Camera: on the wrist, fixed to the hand. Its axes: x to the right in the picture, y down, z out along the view.
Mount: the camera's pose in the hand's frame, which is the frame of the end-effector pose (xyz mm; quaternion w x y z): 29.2 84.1 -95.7 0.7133 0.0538 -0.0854 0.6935
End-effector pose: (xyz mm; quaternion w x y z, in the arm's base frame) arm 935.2 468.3 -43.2 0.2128 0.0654 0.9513 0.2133
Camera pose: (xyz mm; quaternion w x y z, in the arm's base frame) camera 870.3 514.1 60.6 0.0816 0.7361 0.6265 0.2430
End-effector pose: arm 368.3 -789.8 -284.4 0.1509 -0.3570 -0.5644 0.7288
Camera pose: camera 429.4 -729.9 -383.2 0.4268 0.5757 0.1287 -0.6854
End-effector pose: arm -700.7 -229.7 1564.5 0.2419 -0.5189 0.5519 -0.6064
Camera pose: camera -820.0 -238.0 1511.8 0.6681 -0.0262 0.7002 -0.2502
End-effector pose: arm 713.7 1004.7 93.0 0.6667 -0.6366 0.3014 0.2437
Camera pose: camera 665.8 913.6 12.4 0.3666 -0.1884 0.6127 0.6744
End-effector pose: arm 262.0 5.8 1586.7 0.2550 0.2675 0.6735 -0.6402
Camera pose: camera 298.4 105.5 1510.4 0.6690 0.6169 0.2387 -0.3389
